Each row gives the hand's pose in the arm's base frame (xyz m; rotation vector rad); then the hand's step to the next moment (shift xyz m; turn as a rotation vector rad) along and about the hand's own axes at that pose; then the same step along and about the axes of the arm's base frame.
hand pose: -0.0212 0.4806 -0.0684 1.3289 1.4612 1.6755
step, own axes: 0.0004 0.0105 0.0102 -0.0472 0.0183 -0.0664
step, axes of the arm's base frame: 0.0112 0.0017 0.0093 -0.0396 -0.0731 0.0073
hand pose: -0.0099 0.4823 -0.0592 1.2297 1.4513 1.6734
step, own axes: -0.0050 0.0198 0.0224 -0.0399 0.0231 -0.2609
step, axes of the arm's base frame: 0.0249 0.0004 0.0173 -0.2191 -0.1478 0.0190
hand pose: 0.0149 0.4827 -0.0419 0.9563 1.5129 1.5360
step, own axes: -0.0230 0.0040 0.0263 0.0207 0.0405 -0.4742
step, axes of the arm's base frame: 0.0335 -0.0096 0.0044 -0.4380 -0.1844 0.0329
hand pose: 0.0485 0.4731 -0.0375 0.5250 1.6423 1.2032
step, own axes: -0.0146 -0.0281 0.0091 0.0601 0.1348 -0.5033
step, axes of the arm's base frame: 0.0197 -0.0189 -0.0184 -0.4989 -0.1278 0.0991
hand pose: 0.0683 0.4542 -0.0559 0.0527 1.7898 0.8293
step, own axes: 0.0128 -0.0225 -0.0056 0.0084 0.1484 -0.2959
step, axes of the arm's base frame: -0.0018 -0.0144 -0.0222 -0.3072 -0.0344 0.1187
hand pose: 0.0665 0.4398 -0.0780 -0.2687 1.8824 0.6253
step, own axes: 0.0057 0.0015 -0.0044 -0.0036 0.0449 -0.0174
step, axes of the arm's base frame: -0.0064 -0.0005 -0.0035 -0.0332 0.0278 0.0214
